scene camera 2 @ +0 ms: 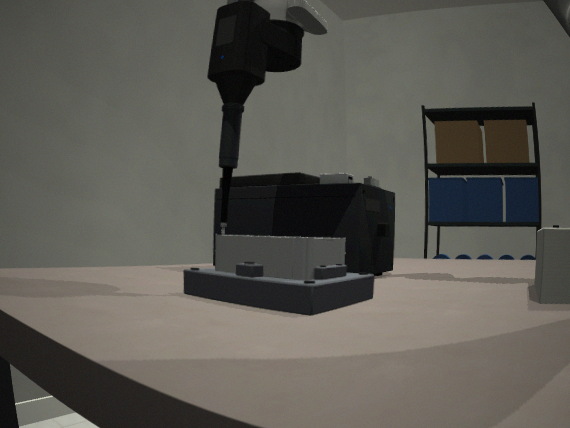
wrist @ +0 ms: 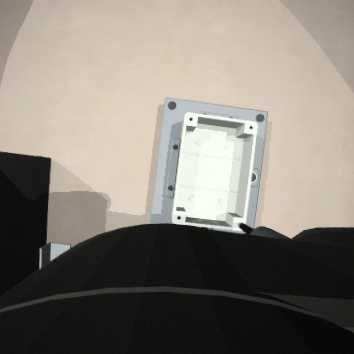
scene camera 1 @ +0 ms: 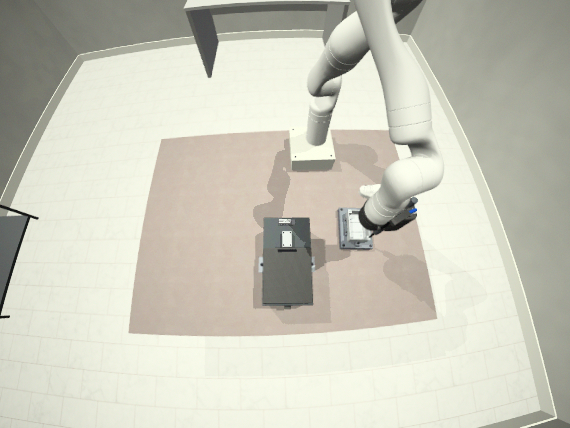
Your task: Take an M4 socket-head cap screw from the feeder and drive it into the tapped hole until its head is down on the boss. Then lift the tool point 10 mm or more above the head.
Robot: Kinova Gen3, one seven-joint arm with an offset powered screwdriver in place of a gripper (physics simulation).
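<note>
There is a grey fixture plate (wrist: 171, 123) here, and I can see it.
</note>
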